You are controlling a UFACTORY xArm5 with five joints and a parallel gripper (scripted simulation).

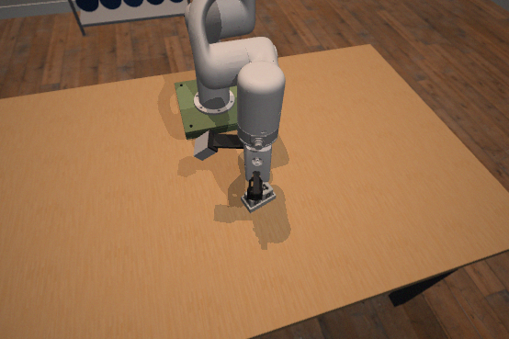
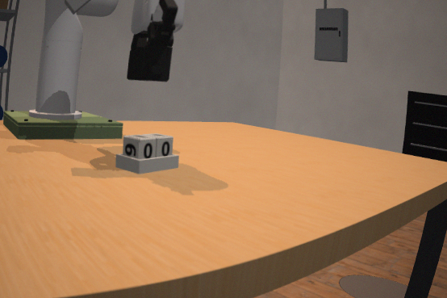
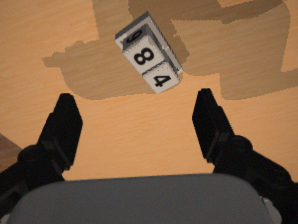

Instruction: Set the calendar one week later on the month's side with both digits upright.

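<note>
Now: the digit cube 10 mm behind my hand and 100 mm below it. From my hand the other things lie so: tray (10 mm behind, 20 mm to the left, 110 mm below).
</note>
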